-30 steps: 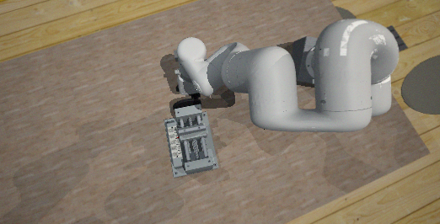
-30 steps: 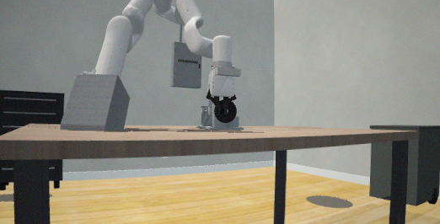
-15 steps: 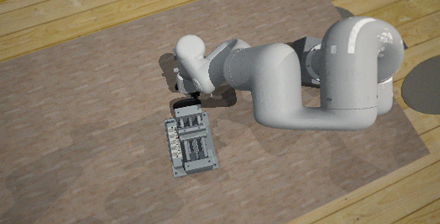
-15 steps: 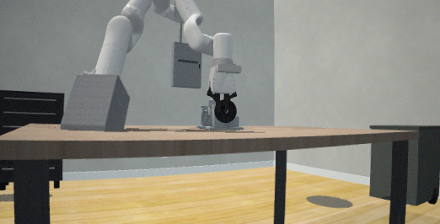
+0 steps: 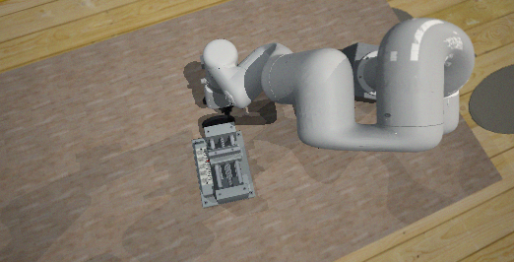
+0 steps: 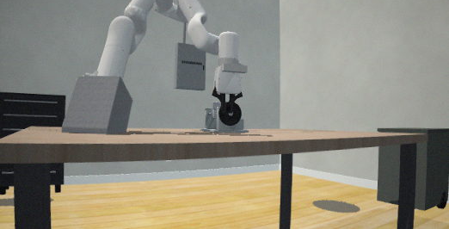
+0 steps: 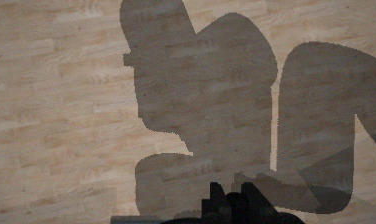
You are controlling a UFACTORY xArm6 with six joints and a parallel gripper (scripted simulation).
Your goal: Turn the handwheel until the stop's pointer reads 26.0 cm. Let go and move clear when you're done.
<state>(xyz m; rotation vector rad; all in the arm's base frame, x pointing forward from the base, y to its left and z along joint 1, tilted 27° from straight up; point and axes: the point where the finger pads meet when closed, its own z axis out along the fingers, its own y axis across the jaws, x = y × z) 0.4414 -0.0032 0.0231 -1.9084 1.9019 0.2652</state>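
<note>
The stop carriage lies 3 cm ahead of my hand, 14 cm to the left of it and 1 cm below it. Also, from my hand: handwheel: 1 cm ahead, 2 cm to the left, 1 cm below.
</note>
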